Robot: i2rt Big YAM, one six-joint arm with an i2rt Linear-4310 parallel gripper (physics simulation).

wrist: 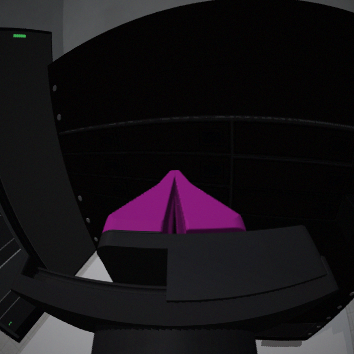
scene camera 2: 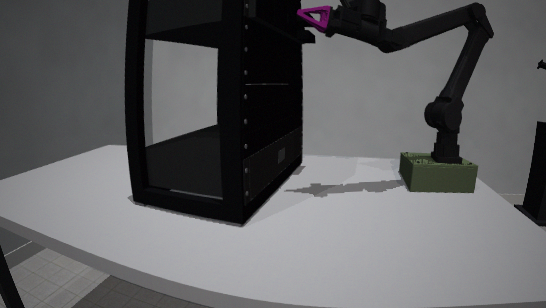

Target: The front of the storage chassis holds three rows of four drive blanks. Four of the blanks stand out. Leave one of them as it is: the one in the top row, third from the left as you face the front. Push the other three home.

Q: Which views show the black rack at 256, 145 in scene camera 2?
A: The wrist view and scene camera 2: all of them.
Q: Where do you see a black rack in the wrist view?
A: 246, 107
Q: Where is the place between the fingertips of the gripper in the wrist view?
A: At 174, 177
